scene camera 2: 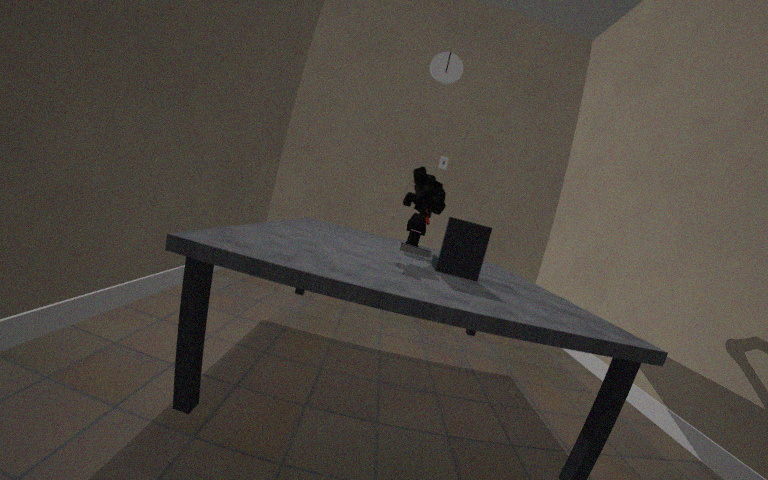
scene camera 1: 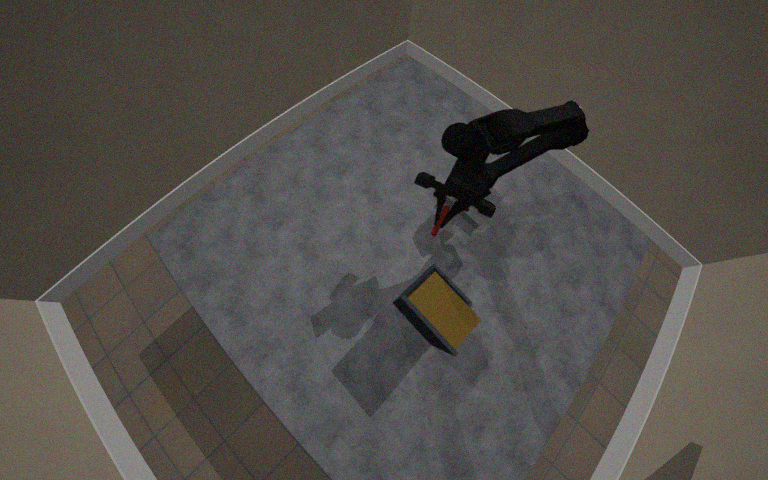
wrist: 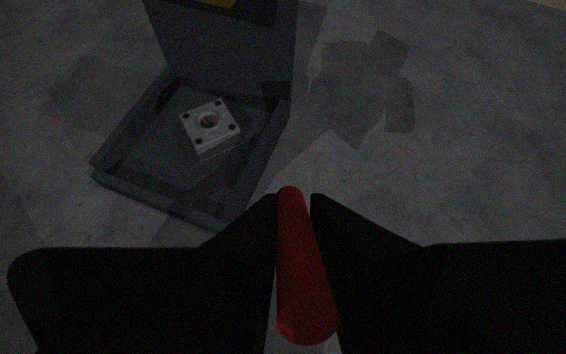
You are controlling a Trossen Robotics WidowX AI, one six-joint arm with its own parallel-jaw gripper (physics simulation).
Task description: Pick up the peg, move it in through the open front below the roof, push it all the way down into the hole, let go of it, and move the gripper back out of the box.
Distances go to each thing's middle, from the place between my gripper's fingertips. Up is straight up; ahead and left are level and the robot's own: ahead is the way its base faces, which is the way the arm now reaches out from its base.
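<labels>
My hand, relative to the dark box (scene camera 1: 406, 307): 80 mm above it, 90 mm short of it, 150 mm to the right of it. Yellow roof (scene camera 1: 447, 312), measured from my hand: 10 mm above, 150 mm to the left, 120 mm ahead.
</labels>
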